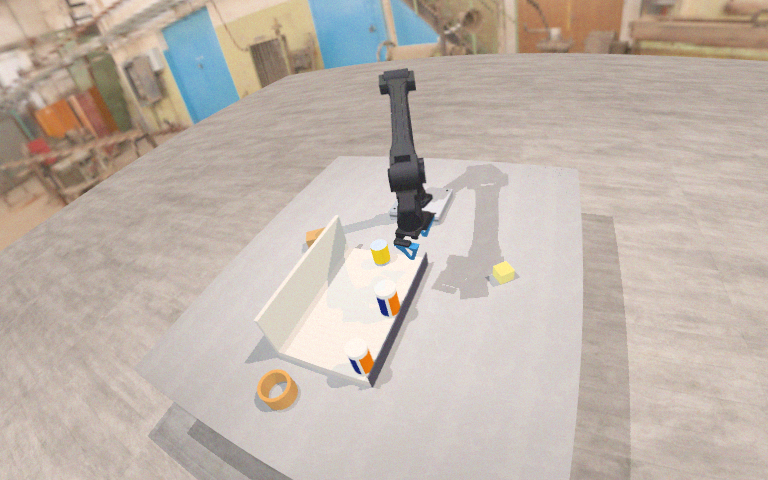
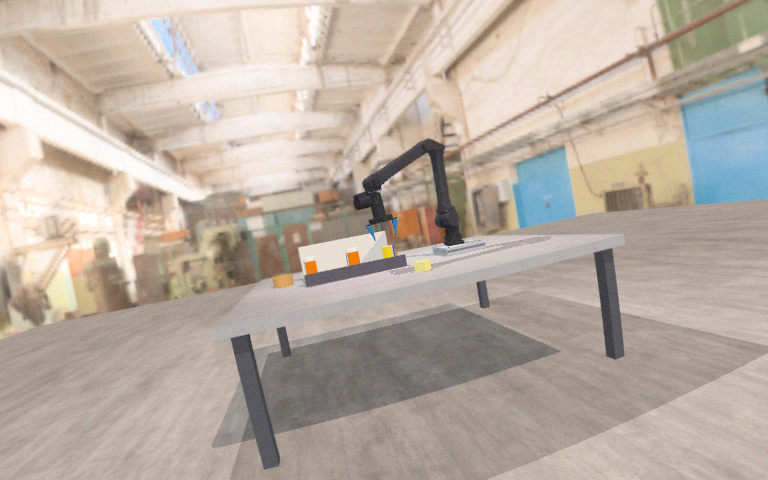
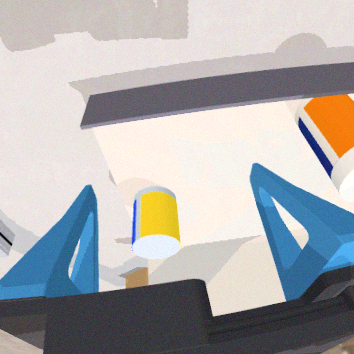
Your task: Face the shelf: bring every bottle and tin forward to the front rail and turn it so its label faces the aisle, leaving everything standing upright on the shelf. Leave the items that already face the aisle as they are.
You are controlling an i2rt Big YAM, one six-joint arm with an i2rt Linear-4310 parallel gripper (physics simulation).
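Frame: origin at the arm's base, x left, y back, z up, level; centimetres.
Where they show: gripper, between the fingertips: (image 1: pixel 418 247) (image 2: pixel 385 238) (image 3: pixel 173 180); arm's base, origin of its link: (image 2: pixel 454 243).
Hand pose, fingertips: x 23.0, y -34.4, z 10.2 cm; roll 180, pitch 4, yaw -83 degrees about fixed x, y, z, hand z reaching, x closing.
Note:
Things, the pixels of their centre, and the offset from my fingertips. "spot": a spot on its surface instead.
- tin, middle of its body: (image 3: pixel 155 221) (image 1: pixel 380 252) (image 2: pixel 388 253) dx -15.9, dy +0.3, dz -7.9 cm
- dark front rail, middle of its body: (image 3: pixel 324 76) (image 1: pixel 402 313) (image 2: pixel 357 271) dx +2.2, dy -15.2, dz -11.9 cm
- white-capped bottle, middle of its body: (image 3: pixel 343 139) (image 1: pixel 387 299) (image 2: pixel 353 259) dx -1.2, dy -16.2, dz -6.5 cm
- such bottle, middle of its body: (image 1: pixel 360 357) (image 2: pixel 310 268) dx +3.3, dy -34.9, dz -6.6 cm
- pale back panel, a spot on its surface: (image 1: pixel 300 280) (image 2: pixel 336 248) spot: dx -25.7, dy -25.2, dz -1.3 cm
- yellow cube, middle of its body: (image 1: pixel 503 272) (image 2: pixel 422 265) dx +22.2, dy +11.7, dz -12.2 cm
- orange ring, middle of its body: (image 1: pixel 277 389) (image 2: pixel 283 280) dx -12.8, dy -52.7, dz -11.6 cm
- orange block, middle of its body: (image 3: pixel 149 287) (image 1: pixel 319 238) dx -46.6, dy +0.4, dz -11.6 cm
My gripper (image 1: pixel 418 246) (image 2: pixel 385 237) (image 3: pixel 173 180) is open and empty, above the shelf's end nearest the arm's base. A tin (image 1: pixel 380 253) (image 2: pixel 387 251) (image 3: pixel 159 215) stands upright on the shelf (image 1: pixel 317 328), set back from the dark front rail (image 1: pixel 399 319) (image 2: pixel 351 272) (image 3: pixel 210 92). Its yellow side faces roughly the rail, with blue at one edge. A white-capped bottle (image 1: pixel 387 300) (image 2: pixel 353 257) (image 3: pixel 334 125) stands upright close behind the rail near mid-shelf, orange side to the aisle. Another such bottle (image 1: pixel 359 357) (image 2: pixel 310 266) stands at the far end, close to the rail, orange side also to the aisle.
A pale back panel (image 1: pixel 300 280) (image 2: pixel 334 249) rises behind the shelf. A yellow cube (image 1: pixel 503 272) (image 2: pixel 422 265) lies on the aisle side. An orange ring (image 1: pixel 278 401) (image 2: pixel 283 280) lies past the far end. An orange block (image 1: pixel 313 237) (image 3: pixel 137 278) sits behind the panel.

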